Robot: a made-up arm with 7 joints.
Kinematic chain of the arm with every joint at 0, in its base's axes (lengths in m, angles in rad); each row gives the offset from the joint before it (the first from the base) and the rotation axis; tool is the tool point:
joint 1: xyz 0 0 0.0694 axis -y
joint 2: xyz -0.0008 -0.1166 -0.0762 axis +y
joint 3: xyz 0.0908 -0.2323 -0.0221 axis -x
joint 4: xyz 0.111 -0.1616 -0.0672 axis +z
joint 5: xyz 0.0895 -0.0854 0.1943 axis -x
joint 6: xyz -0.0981 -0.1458 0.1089 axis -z
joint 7: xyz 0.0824 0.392 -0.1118 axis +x
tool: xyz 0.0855 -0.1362 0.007
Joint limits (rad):
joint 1: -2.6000..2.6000
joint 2: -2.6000..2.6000
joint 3: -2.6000..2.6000
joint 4: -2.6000..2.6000
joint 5: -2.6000..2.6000
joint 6: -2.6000..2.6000
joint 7: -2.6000..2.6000
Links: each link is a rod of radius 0.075 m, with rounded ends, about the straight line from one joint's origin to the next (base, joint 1, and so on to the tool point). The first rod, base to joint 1, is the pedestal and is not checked.
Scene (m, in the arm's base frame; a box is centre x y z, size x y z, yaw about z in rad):
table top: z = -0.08
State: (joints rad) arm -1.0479 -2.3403 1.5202 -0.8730 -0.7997 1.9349 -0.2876
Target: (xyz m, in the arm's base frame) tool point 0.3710 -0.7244 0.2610
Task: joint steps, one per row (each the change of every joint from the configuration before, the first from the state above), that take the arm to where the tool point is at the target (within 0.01 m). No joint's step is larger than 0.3 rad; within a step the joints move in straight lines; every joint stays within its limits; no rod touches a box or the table.
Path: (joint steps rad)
1: -0.2595 0.2778 -0.1513 0.2149 -0.1170 -0.0817 0.0165
2: -0.2595 0.2777 -0.1512 0.2148 -0.1169 -0.0816 0.0165
3: -0.2595 0.2778 -0.1513 0.2149 -0.1170 -0.0817 0.0165

